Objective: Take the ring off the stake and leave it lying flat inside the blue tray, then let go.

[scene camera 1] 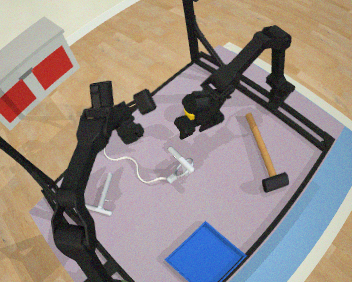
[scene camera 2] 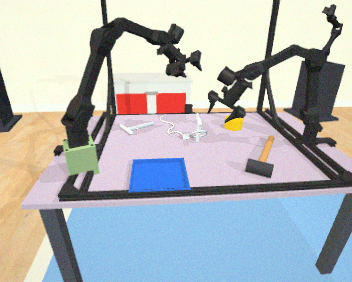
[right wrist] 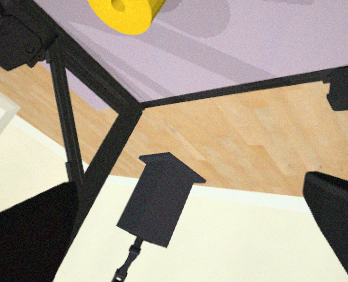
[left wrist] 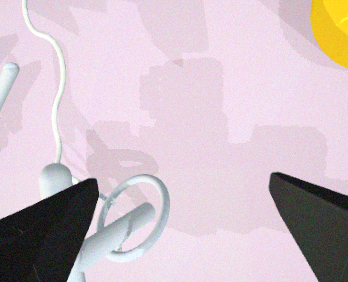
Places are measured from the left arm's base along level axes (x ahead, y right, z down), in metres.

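Pixels of known places: left gripper, fingertip midpoint: [scene camera 1: 190,134] [scene camera 2: 216,118] [left wrist: 184,183]; right gripper, fingertip midpoint: [scene camera 1: 137,105] [scene camera 2: 193,74] [right wrist: 191,188]; left arm's base at its link origin: [scene camera 1: 276,97] [scene camera 2: 308,140]; right arm's base at its link origin: [scene camera 2: 78,142].
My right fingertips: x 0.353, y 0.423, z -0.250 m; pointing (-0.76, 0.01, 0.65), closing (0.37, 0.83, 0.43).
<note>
Ahead of a thing's pixels: the offset from my right fingertips to its top centre. "spot": to the spot under its first point.
A thin pale ring @(spot: dx +0.045, dy -0.169, dz +0.214 m) [scene camera 1: 192,162] [scene camera 2: 206,133] [left wrist: 166,205] is around the lower part of the white stake @(dx +0.062, dy -0.138, dz +0.159 m) [scene camera 1: 181,159] [scene camera 2: 198,121] [left wrist: 112,237]. A blue tray @(dx +0.353, dy -0.315, dz +0.247 m) [scene camera 1: 205,252] [scene camera 2: 159,175] lies near the front table edge, with nothing in it. My left gripper [scene camera 1: 194,134] [scene camera 2: 219,116] [left wrist: 184,183] is open and empty, above the table. In the left wrist view the ring and stake show beside its left-hand finger. My right gripper [scene camera 1: 141,120] [scene camera 2: 193,72] [right wrist: 191,188] is open and empty, high above the table, away from the ring.
A white cord @(spot: dx +0.093, dy +0.039, dz +0.264 m) [scene camera 1: 136,165] [left wrist: 61,75] runs to a small white block [scene camera 1: 172,178] [left wrist: 56,176] beside the stake. A white T-shaped piece @(dx +0.237, dy +0.126, dz +0.249 m) [scene camera 1: 105,192] [scene camera 2: 140,127] lies at the left. A yellow cylinder @(dx -0.186, dy -0.108, dz +0.219 m) [scene camera 2: 233,123] [left wrist: 334,35] [right wrist: 130,17] and a mallet @(dx -0.087, dy -0.403, dz +0.219 m) [scene camera 1: 261,144] [scene camera 2: 266,150] are at the right.
</note>
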